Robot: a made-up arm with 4 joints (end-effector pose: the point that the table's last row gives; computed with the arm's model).
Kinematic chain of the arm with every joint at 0, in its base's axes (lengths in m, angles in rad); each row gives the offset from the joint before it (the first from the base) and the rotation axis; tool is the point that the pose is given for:
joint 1: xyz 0 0 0.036 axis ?
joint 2: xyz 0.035 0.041 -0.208 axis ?
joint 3: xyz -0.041 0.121 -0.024 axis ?
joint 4: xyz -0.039 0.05 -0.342 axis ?
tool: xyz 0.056 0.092 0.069
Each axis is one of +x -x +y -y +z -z.
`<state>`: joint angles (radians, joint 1 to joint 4).
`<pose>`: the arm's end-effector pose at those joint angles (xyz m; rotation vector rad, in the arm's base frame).
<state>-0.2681 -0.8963 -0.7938 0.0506</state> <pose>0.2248 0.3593 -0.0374 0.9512 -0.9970 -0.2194</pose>
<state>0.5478 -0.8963 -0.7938 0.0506</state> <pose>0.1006 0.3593 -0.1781 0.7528 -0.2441 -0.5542</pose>
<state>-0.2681 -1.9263 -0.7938 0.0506</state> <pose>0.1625 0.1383 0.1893 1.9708 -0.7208 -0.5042</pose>
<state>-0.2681 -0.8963 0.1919 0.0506</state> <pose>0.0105 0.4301 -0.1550 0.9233 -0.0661 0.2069</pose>
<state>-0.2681 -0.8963 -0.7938 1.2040</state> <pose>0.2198 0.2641 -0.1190 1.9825 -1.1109 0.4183</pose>
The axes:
joint 1: +y
joint 2: -x
joint 3: +y
joint 4: +x

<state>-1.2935 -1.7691 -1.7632 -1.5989</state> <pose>0.1052 -0.0803 0.4413 1.1917 -0.7365 -1.3667</pose>
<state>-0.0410 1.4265 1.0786 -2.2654</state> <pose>-0.3835 -0.1875 -0.3881 2.2911 -1.3077 -0.5305</pose>
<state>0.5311 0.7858 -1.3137 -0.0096</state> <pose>-0.0005 0.1727 -0.4845 -0.4952 -0.7445 0.6386</pose>
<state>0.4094 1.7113 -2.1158 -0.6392</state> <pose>0.0494 0.1669 -0.5465 -0.9197 -1.8113 1.3754</pose>
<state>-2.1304 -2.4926 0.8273 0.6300</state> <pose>0.0285 -0.0051 -0.1412 0.4475 0.3012 2.6559</pose>
